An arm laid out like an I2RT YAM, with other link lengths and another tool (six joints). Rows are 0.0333 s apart.
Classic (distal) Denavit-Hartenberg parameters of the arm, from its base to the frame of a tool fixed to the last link. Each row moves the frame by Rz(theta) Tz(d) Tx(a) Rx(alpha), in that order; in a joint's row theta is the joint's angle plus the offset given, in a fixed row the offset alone. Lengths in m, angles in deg.
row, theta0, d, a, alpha
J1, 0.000, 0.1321, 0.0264, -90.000
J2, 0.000, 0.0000, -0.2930, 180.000
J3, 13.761, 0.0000, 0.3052, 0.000
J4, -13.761, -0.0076, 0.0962, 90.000
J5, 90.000, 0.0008, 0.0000, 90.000
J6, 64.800, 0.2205, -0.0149, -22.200
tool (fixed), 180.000, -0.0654, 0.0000, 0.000
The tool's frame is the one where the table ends.
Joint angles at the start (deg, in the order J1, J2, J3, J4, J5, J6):
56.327, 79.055, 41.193, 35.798, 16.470, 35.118
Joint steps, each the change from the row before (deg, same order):
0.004, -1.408, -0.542, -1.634, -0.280, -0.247
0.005, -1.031, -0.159, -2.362, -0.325, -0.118
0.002, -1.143, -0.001, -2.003, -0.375, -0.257
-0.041, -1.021, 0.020, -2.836, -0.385, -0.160
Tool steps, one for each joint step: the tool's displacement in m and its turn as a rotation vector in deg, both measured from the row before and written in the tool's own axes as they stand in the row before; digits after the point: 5 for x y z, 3 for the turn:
-0.00044, -0.00119, -0.00475, 0.154, -0.892, -0.136
-0.00328, -0.00068, -0.00301, 0.086, -1.558, 0.064
0.00041, -0.00143, -0.00298, 0.236, -0.999, -0.121
-0.00396, -0.00040, -0.00295, 0.062, -1.872, 0.084

